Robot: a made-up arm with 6 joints. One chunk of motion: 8 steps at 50 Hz.
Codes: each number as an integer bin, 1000 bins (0 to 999) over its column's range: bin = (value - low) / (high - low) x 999, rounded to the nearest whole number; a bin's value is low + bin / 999 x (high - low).
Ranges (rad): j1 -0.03..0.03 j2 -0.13..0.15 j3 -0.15..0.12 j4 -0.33..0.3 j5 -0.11..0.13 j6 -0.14..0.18
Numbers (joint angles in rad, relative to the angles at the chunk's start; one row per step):
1: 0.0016 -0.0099 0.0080 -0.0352 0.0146 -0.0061
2: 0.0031 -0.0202 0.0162 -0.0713 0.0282 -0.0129
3: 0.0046 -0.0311 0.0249 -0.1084 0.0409 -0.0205
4: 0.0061 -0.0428 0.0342 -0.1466 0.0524 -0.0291
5: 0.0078 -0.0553 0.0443 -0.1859 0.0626 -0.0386
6: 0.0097 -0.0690 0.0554 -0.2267 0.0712 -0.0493
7: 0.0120 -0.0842 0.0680 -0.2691 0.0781 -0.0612
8: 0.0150 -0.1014 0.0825 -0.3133 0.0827 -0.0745
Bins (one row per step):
1: 526 428 585 467 519 418
2: 551 392 615 410 575 397
3: 576 353 647 351 628 373
4: 601 311 682 291 676 346
5: 629 267 719 229 718 317
6: 661 218 760 164 754 283
7: 699 163 807 97 783 246
8: 749 102 860 26 802 204

